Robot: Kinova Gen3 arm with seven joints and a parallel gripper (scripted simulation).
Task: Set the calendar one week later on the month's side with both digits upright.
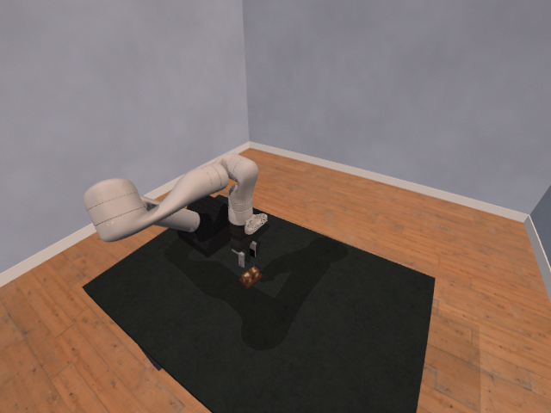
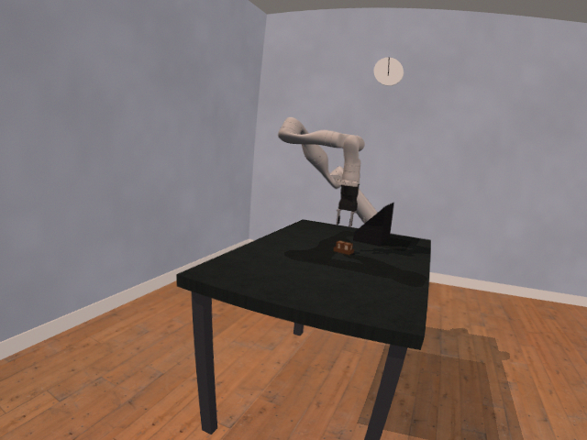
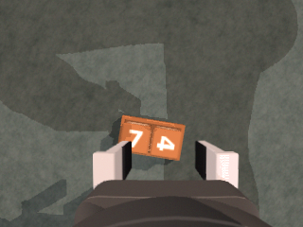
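Now: hand 110 mm above the orange cube and 10 mm to the left of it. From my hand the other things lie so: orange-brown tray: 120 mm below, 10 mm to the left.
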